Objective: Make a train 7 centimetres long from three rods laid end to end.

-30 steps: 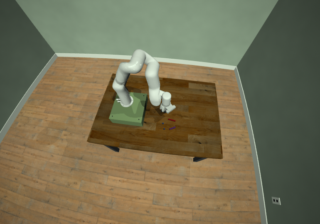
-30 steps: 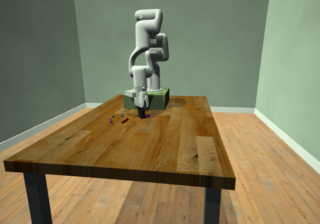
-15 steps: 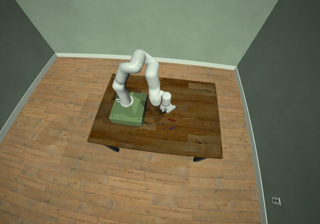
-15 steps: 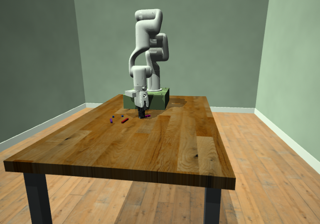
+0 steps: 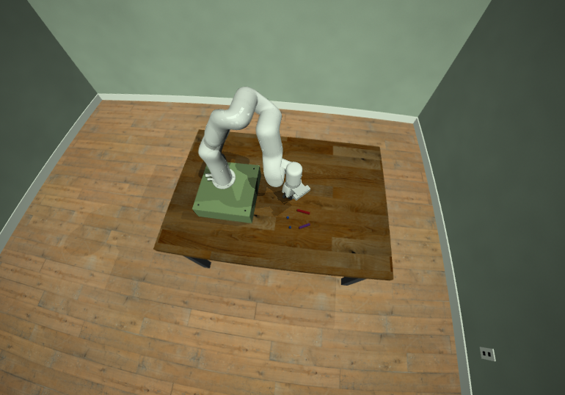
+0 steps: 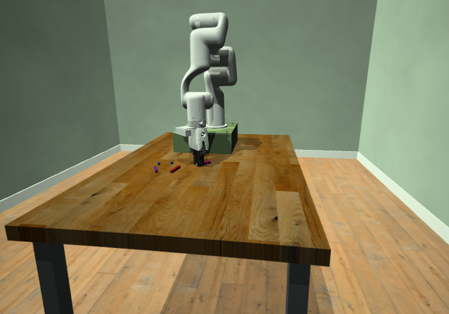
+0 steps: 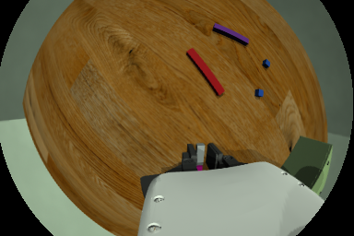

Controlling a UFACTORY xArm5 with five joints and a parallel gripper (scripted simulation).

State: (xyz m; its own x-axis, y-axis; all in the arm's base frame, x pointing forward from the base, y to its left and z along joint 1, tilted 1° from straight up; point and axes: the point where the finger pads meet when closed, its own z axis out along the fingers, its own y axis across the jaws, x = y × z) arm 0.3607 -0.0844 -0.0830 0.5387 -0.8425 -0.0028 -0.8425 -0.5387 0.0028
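Right now my hand is 2 cm above the grey rod. Also, from my hand: red rod (6 cm ahead, 9 cm to the right, 2 cm below); purple rod (5 cm ahead, 18 cm to the right, 2 cm below).
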